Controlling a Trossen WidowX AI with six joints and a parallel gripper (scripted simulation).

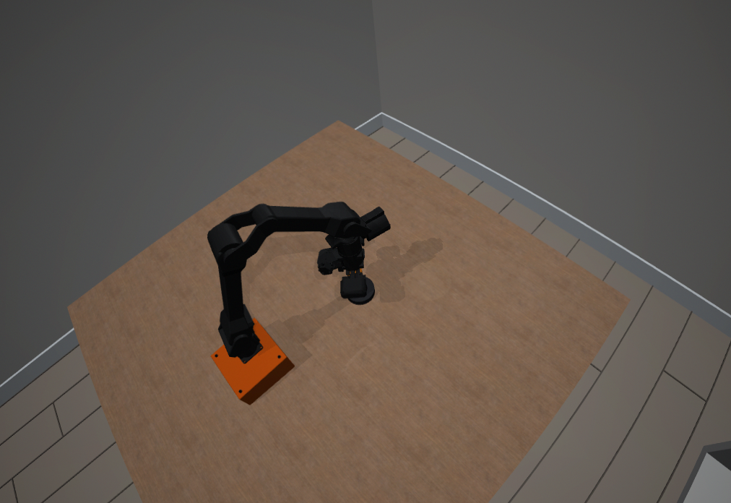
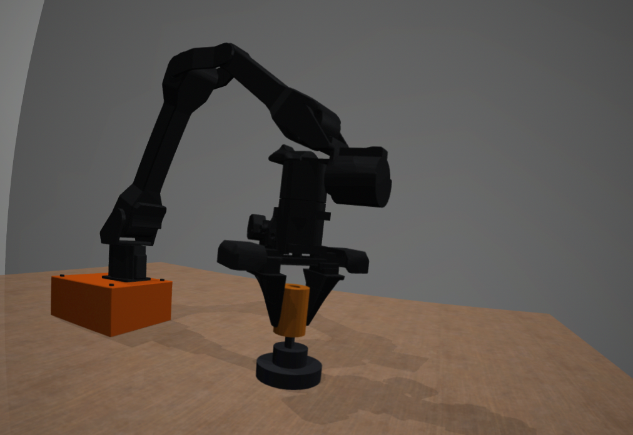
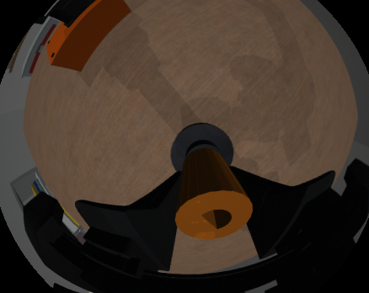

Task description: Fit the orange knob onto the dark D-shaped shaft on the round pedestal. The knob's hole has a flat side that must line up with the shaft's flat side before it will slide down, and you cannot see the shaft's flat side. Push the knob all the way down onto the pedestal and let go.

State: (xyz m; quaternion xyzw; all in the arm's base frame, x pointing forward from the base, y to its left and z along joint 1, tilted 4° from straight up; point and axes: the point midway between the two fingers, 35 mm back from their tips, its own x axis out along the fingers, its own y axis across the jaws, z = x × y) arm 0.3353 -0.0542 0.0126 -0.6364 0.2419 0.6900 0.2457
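My gripper tip is 2 cm below the orange knob. Also, from my gripper tip: pedestal: 4 cm below.
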